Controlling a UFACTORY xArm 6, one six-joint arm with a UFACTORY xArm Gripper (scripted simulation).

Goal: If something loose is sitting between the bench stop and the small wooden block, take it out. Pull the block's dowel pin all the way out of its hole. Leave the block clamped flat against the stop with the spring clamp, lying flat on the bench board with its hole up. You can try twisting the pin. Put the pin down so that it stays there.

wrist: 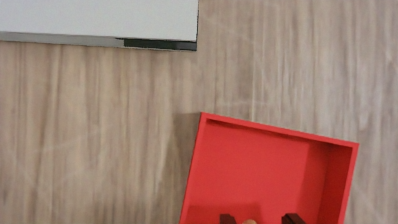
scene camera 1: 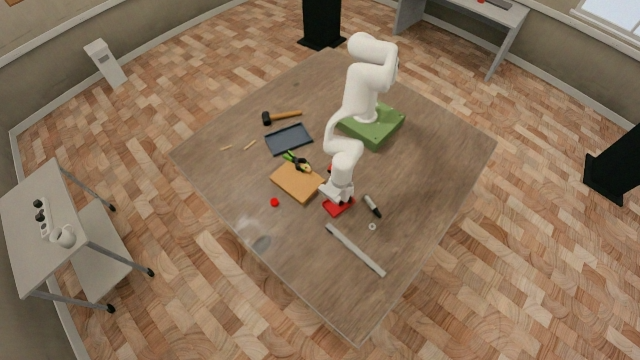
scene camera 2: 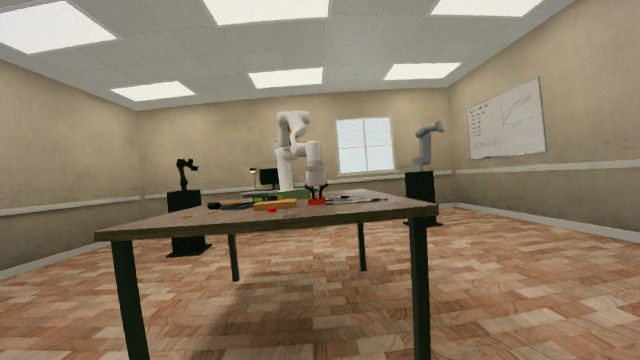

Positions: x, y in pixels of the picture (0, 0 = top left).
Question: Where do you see a red tray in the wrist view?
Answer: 236, 164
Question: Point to a dark tray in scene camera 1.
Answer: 293, 134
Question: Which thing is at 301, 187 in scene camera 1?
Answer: A tan bench board.
